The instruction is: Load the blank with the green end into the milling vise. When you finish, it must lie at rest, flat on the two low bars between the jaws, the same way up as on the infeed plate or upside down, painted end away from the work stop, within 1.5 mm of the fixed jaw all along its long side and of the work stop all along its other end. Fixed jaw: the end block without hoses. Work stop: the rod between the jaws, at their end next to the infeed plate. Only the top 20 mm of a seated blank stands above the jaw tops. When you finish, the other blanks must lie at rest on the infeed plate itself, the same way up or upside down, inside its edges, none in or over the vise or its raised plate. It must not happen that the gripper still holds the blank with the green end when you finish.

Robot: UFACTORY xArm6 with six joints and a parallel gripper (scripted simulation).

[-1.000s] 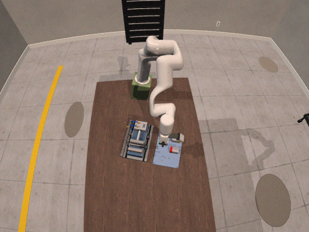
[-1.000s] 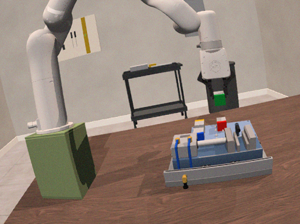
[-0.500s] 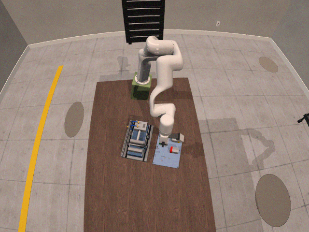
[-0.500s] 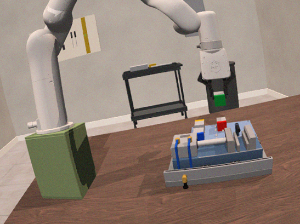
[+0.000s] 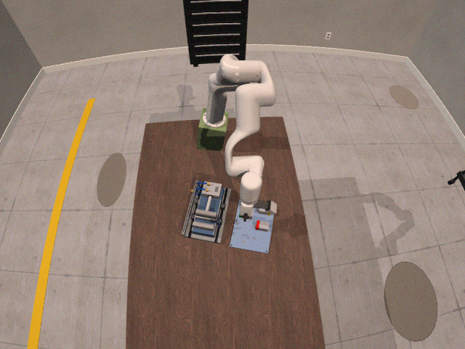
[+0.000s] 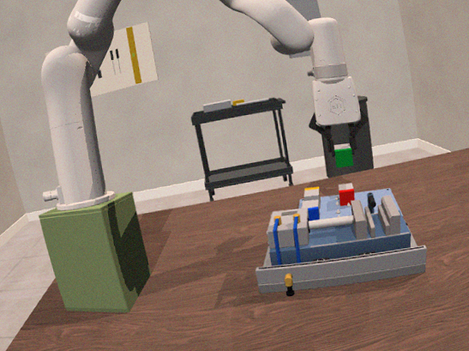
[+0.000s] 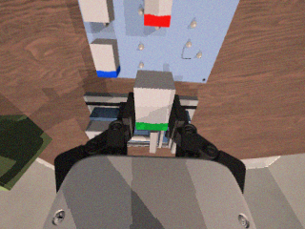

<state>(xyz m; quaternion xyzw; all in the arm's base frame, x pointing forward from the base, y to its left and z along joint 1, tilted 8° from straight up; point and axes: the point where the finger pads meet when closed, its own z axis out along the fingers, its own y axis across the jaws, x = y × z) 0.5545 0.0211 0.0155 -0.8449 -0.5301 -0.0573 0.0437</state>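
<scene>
My hand is 10 mm past the fixed jaw, 200 mm to the left of it and 100 mm above it. The rest, counted from my hand: green-ended blank 20 mm below; red-ended blank 40 mm ahead, 80 mm to the left, 150 mm below; dark work stop rod 20 mm behind, 150 mm to the right, 80 mm below.
</scene>
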